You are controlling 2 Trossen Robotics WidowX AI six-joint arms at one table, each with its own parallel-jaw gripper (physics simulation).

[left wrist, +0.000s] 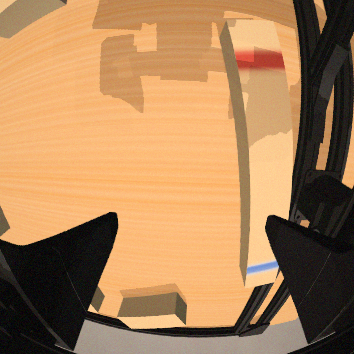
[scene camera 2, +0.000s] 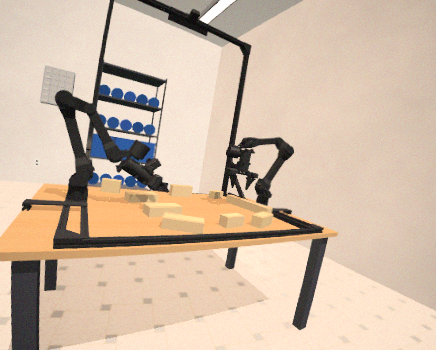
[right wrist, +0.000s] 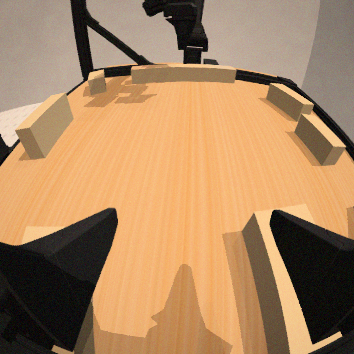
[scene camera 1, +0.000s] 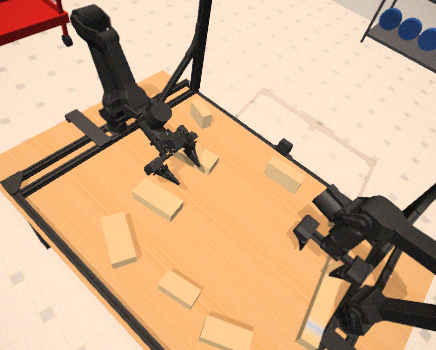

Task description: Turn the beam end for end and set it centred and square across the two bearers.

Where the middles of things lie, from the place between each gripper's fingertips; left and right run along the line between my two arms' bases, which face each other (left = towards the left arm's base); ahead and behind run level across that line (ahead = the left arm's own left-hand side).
Scene:
Right now the beam (left wrist: pixel 252 56) is 70 mm to the left of my left hand and 80 mm below it.
Right now my right hand is 490 mm to the right of the beam, 60 mm above it and 20 mm past it.

